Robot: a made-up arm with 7 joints. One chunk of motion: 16 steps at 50 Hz.
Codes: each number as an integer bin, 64 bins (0 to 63) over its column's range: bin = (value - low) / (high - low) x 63, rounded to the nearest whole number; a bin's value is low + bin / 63 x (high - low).
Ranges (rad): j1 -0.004..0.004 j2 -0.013..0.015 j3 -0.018..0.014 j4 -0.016..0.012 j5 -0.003..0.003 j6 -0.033..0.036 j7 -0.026..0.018
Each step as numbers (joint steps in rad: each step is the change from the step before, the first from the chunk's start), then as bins.
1 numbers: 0.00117 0.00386 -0.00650 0.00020 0.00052 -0.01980 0.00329
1 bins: 41 38 23 36 37 12 42
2 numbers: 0.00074 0.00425 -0.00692 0.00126 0.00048 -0.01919 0.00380
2 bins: 37 39 22 39 37 13 43
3 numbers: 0.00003 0.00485 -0.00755 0.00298 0.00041 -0.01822 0.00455
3 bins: 32 40 21 43 36 13 44
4 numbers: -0.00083 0.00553 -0.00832 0.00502 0.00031 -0.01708 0.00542
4 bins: 25 42 19 47 35 15 45
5 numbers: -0.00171 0.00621 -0.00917 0.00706 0.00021 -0.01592 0.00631
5 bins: 18 43 17 52 34 16 46
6 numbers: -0.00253 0.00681 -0.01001 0.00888 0.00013 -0.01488 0.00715
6 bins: 12 45 16 56 33 17 47
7 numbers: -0.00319 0.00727 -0.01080 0.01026 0.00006 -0.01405 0.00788
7 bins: 6 46 14 59 32 17 49
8 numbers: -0.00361 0.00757 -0.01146 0.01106 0.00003 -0.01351 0.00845
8 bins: 3 46 13 61 32 18 49
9 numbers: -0.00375 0.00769 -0.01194 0.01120 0.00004 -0.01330 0.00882
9 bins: 2 47 12 61 32 18 50
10 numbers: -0.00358 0.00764 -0.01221 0.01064 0.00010 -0.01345 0.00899
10 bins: 3 46 11 60 33 18 50
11 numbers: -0.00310 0.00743 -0.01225 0.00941 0.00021 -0.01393 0.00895
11 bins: 7 46 11 57 34 17 50
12 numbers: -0.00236 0.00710 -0.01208 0.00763 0.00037 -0.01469 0.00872
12 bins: 13 45 12 53 35 17 50
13 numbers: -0.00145 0.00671 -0.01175 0.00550 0.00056 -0.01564 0.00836
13 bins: 20 44 12 48 37 16 49
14 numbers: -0.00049 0.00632 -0.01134 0.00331 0.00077 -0.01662 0.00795
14 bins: 28 43 13 43 40 15 49
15 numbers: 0.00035 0.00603 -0.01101 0.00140 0.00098 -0.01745 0.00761
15 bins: 34 43 14 39 42 14 48
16 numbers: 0.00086 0.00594 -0.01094 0.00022 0.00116 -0.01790 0.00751
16 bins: 38 43 14 36 44 14 48
